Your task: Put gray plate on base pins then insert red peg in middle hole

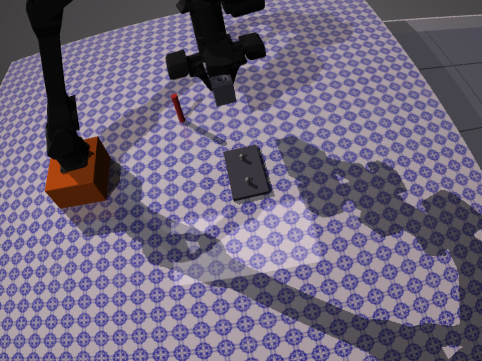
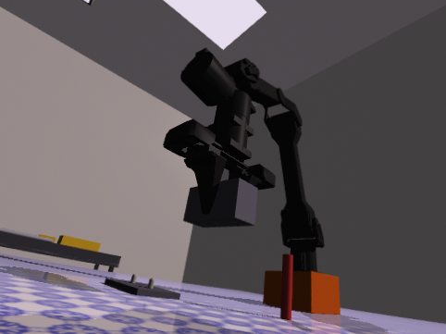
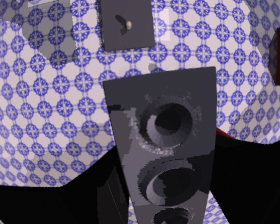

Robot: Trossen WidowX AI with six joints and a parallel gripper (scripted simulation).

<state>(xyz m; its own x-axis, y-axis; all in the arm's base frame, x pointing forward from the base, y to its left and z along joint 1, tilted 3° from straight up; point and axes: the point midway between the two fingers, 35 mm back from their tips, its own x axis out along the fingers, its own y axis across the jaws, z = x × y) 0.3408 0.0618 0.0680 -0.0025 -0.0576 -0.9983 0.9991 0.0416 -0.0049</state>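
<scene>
Right now my gripper tip is 140 mm to the left of the dark base, 100 mm above it and 10 mm short of it. Round my gripper tip: red peg: 100 mm behind, 70 mm below, 40 mm to the left; gray plate: 30 mm above.
</scene>
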